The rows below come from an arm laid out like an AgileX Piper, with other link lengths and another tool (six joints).
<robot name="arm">
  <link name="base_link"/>
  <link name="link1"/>
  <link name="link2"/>
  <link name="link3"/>
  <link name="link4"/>
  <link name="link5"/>
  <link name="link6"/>
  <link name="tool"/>
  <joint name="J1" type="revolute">
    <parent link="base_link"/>
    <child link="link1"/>
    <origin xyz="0 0 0.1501"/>
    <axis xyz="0 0 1"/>
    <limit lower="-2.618" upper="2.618"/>
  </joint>
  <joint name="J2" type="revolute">
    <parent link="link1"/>
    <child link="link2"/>
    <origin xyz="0 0 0" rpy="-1.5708 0 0"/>
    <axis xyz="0 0 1"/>
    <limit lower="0" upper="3.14"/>
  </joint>
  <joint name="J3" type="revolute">
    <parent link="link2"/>
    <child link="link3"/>
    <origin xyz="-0.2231 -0.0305 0"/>
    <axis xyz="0 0 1"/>
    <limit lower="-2.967" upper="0"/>
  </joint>
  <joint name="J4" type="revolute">
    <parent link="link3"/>
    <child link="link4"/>
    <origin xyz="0.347 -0.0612 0" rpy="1.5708 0 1.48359"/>
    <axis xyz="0 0 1"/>
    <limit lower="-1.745" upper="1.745"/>
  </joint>
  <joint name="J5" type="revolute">
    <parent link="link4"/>
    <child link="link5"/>
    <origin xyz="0 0 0" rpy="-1.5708 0 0"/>
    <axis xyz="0 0 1"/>
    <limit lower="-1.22" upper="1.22"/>
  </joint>
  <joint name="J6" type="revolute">
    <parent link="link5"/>
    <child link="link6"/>
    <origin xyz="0 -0.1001 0" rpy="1.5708 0 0"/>
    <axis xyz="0 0 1"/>
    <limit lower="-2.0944" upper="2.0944"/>
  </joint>
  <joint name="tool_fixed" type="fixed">
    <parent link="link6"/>
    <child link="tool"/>
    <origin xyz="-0.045 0.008 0.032" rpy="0 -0.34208 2.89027"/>
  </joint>
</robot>
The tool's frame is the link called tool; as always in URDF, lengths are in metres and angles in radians.
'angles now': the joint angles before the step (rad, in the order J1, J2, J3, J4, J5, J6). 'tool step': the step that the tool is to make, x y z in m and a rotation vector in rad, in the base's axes. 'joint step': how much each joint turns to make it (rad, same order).
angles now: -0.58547, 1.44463, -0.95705, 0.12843, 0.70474, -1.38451
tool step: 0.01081, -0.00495, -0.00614, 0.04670, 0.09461, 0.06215
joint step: -0.00001, 0.11874, -0.12523, 0.00267, 0.11699, -0.05399
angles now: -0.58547, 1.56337, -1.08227, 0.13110, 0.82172, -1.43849
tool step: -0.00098, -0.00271, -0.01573, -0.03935, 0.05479, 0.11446
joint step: 0.00000, 0.05879, -0.03169, -0.02944, 0.00619, -0.10879
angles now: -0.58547, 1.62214, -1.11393, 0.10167, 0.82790, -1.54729
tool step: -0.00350, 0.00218, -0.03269, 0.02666, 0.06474, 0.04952
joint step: 0.00000, 0.07863, -0.00002, 0.00204, -0.00593, -0.05330
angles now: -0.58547, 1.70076, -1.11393, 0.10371, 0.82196, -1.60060
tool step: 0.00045, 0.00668, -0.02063, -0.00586, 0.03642, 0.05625
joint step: 0.02000, 0.04864, -0.00002, -0.01973, -0.01937, -0.02882
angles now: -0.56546, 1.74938, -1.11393, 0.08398, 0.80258, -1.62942
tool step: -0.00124, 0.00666, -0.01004, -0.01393, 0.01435, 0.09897
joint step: 0.01476, 0.02315, 0.00000, -0.00011, -0.01317, -0.08728
